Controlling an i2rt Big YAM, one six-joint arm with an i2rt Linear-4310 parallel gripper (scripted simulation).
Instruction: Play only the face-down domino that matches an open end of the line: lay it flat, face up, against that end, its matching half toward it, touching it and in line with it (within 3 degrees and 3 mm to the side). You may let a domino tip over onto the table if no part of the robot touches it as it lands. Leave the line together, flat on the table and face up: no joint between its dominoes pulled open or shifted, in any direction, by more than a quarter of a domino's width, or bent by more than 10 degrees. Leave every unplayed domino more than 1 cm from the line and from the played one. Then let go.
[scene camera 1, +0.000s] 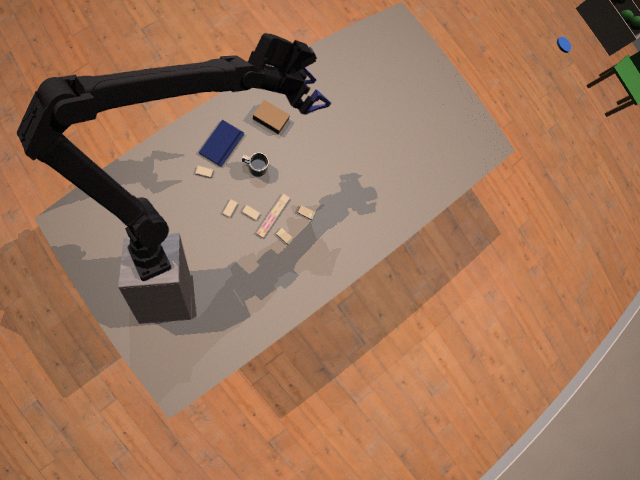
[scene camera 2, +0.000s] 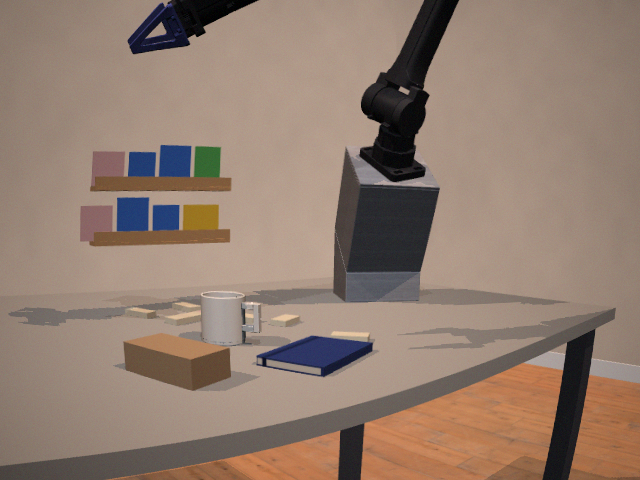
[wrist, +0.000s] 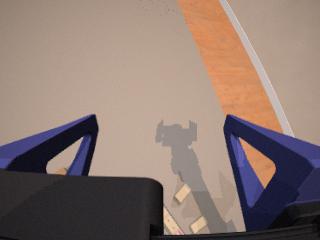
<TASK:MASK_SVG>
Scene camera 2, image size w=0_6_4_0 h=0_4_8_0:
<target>gripper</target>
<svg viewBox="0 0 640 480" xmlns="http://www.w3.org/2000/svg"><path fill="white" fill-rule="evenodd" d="M234 7L231 3L226 5L226 2L230 0L222 0L196 13L191 0L171 0L167 2L168 5L166 7L163 3L160 3L127 40L130 45L129 47L133 54L189 46L189 37L194 34L196 37L205 34L203 26L234 12ZM162 22L167 33L146 38Z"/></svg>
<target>brown box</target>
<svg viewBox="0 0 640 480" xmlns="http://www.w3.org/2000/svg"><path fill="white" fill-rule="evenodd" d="M123 341L127 371L191 391L231 377L229 347L164 333Z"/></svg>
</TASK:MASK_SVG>
